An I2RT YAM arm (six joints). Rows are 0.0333 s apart.
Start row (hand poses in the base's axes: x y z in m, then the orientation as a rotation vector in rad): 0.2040 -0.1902 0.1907 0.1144 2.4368 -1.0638
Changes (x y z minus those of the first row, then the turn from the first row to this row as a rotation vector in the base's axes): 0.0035 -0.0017 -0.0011 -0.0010 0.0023 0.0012; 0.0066 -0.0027 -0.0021 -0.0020 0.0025 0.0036; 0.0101 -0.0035 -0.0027 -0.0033 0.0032 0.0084; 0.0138 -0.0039 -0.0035 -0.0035 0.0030 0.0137; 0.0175 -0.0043 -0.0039 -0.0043 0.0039 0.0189; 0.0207 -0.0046 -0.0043 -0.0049 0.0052 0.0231; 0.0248 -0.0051 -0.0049 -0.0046 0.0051 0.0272; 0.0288 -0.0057 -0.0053 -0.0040 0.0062 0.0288; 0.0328 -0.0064 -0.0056 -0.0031 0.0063 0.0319; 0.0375 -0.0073 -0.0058 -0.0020 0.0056 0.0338; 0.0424 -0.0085 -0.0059 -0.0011 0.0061 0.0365; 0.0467 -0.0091 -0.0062 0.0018 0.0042 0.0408; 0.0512 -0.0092 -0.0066 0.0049 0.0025 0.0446; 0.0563 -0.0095 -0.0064 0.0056 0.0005 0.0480; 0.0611 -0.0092 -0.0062 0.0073 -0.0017 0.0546; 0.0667 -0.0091 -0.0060 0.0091 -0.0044 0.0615; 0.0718 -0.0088 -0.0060 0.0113 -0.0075 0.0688; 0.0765 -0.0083 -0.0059 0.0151 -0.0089 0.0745; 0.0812 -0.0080 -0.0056 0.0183 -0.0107 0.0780; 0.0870 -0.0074 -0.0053 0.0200 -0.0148 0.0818; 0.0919 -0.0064 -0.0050 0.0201 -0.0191 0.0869; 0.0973 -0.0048 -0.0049 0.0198 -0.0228 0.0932
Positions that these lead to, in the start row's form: 0.2075 -0.1919 0.1896 0.1114 2.4381 -1.0652; 0.2106 -0.1929 0.1886 0.1081 2.4372 -1.0654; 0.2141 -0.1937 0.1880 0.1014 2.4362 -1.0651; 0.2178 -0.1941 0.1872 0.0949 2.4349 -1.0630; 0.2215 -0.1945 0.1868 0.0878 2.4342 -1.0619; 0.2247 -0.1948 0.1864 0.0818 2.4342 -1.0612; 0.2288 -0.1953 0.1858 0.0769 2.4334 -1.0590; 0.2328 -0.1959 0.1854 0.0746 2.4344 -1.0579; 0.2368 -0.1966 0.1851 0.0710 2.4344 -1.0555; 0.2415 -0.1975 0.1849 0.0694 2.4340 -1.0531; 0.2464 -0.1987 0.1848 0.0662 2.4343 -1.0510; 0.2507 -0.1993 0.1845 0.0628 2.4334 -1.0451; 0.2552 -0.1994 0.1841 0.0601 2.4328 -1.0392; 0.2603 -0.1997 0.1843 0.0572 2.4307 -1.0362; 0.2651 -0.1994 0.1845 0.0508 2.4283 -1.0307; 0.2707 -0.1993 0.1847 0.0444 2.4254 -1.0247; 0.2758 -0.1990 0.1847 0.0379 2.4222 -1.0179; 0.2805 -0.1985 0.1848 0.0329 2.4218 -1.0104; 0.2852 -0.1982 0.1851 0.0306 2.4212 -1.0045; 0.2910 -0.1976 0.1854 0.0287 2.4176 -0.9996; 0.2959 -0.1966 0.1857 0.0248 2.4127 -0.9960; 0.3013 -0.1950 0.1858 0.0191 2.4079 -0.9925
